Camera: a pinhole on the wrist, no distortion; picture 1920 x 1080 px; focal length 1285.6 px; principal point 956.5 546.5 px. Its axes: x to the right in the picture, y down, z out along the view. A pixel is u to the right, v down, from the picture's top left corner.
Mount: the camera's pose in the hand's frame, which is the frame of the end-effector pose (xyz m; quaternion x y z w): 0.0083 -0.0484 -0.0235 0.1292 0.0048 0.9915 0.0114
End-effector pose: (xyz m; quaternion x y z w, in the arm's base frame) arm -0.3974 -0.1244 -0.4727 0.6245 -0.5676 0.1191 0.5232
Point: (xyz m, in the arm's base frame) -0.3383 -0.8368 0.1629
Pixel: outside the picture
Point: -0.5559 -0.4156 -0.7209
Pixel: 1547 582
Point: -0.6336 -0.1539 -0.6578
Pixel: outside the picture
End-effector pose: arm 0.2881 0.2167 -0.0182 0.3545 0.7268 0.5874 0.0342
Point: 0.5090 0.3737 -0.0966
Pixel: outside the picture
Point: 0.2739 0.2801 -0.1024
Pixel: 1194 952
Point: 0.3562 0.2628 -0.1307
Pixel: outside the picture
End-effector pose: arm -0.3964 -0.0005 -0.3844 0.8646 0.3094 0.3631 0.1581
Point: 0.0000 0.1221 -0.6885
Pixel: 978 627
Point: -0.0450 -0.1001 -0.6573
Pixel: 1383 177
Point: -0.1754 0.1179 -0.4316
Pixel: 413 396
